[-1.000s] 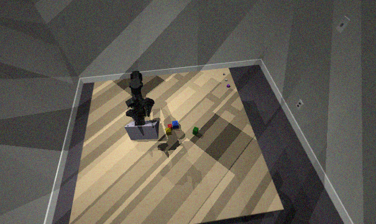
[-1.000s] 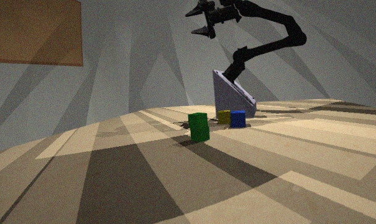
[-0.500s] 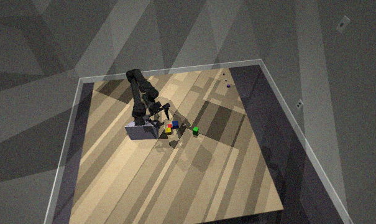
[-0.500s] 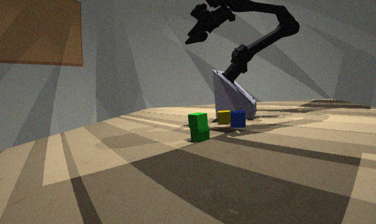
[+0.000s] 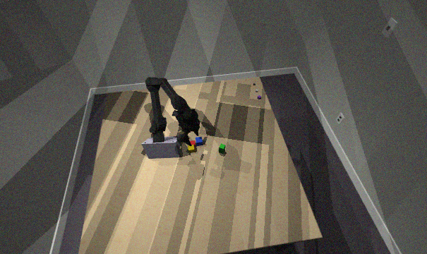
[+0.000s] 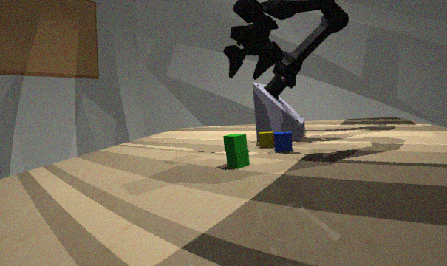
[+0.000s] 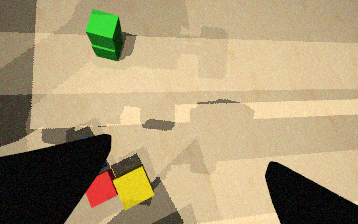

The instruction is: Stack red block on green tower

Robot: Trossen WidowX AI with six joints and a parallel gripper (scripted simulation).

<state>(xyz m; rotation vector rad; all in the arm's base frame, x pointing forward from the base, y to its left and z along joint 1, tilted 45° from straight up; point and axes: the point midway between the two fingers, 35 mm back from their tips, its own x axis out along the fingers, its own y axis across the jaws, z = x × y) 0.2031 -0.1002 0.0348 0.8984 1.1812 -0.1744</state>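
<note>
Right now my gripper tip is 10 mm past the red block, 90 mm to the right of it and 180 mm above it. Also, from my gripper tip: green block (180 mm ahead, 10 mm to the left, 150 mm below); blue block (30 mm ahead, 100 mm to the left, 170 mm below); yellow block (30 mm behind, 50 mm to the left, 180 mm below).
</note>
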